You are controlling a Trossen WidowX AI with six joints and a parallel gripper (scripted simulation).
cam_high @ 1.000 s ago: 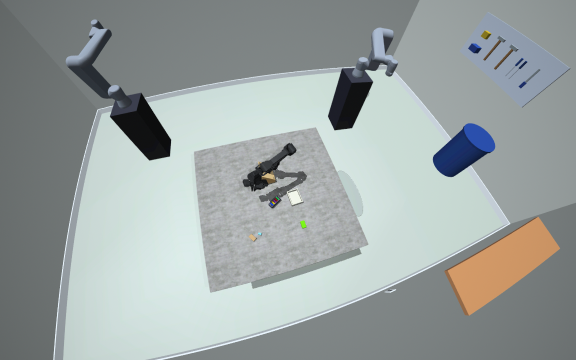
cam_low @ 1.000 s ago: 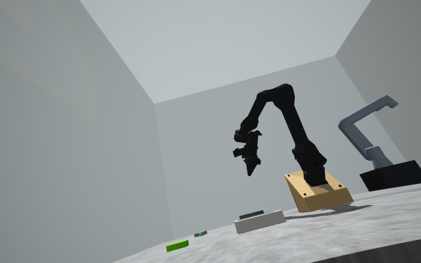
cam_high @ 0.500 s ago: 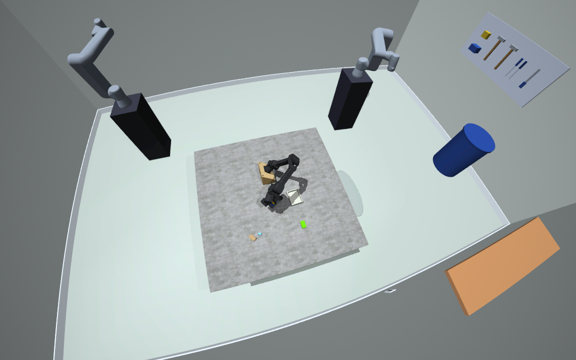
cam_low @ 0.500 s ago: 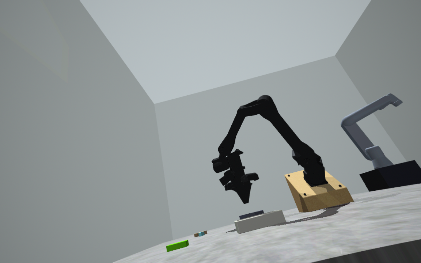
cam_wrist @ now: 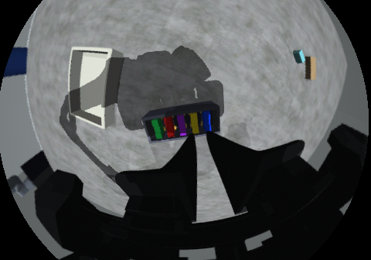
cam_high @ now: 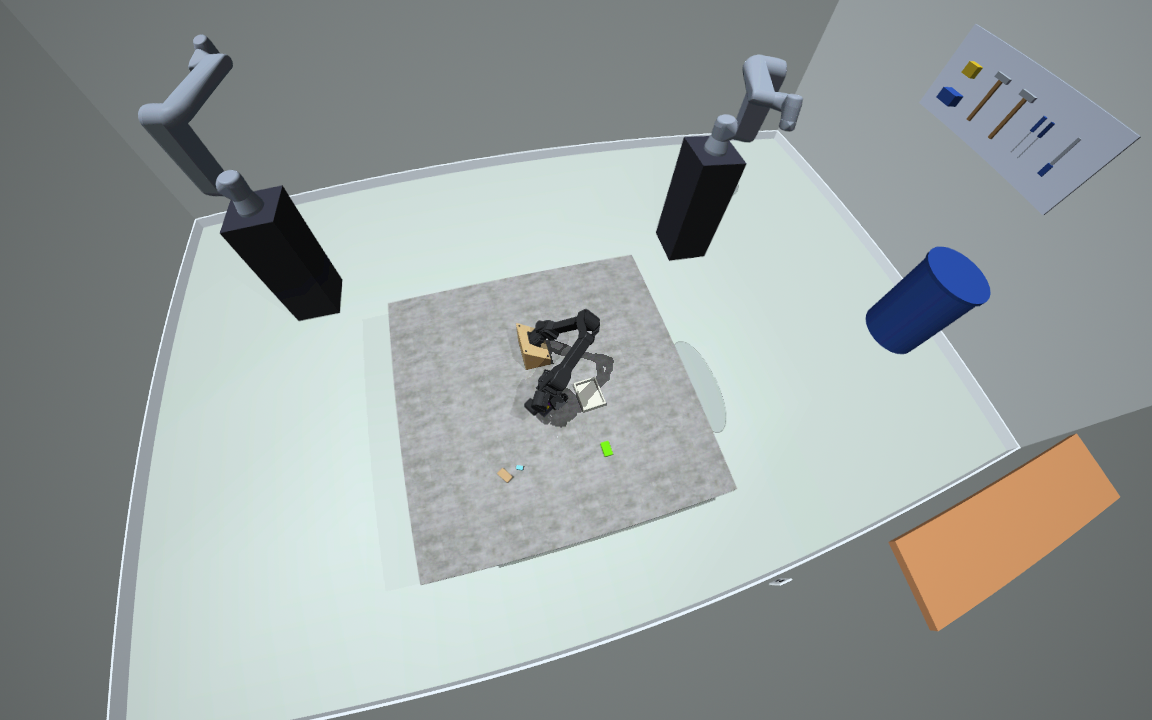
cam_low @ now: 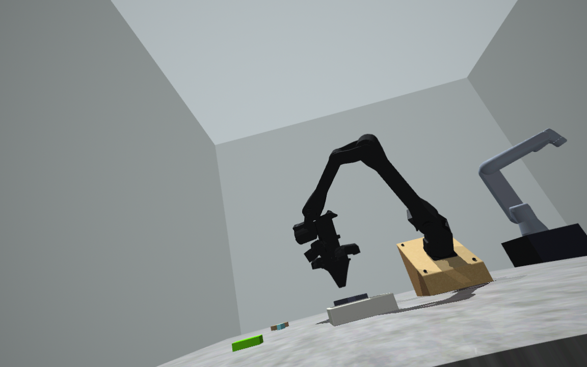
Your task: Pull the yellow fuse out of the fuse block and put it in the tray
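The yellow fuse is 40 mm below my gripper tip. Round my gripper tip: white tray (200 mm to the left, 70 mm below, 20 mm behind); cyan piece (230 mm ahead, 160 mm to the right, 60 mm below).
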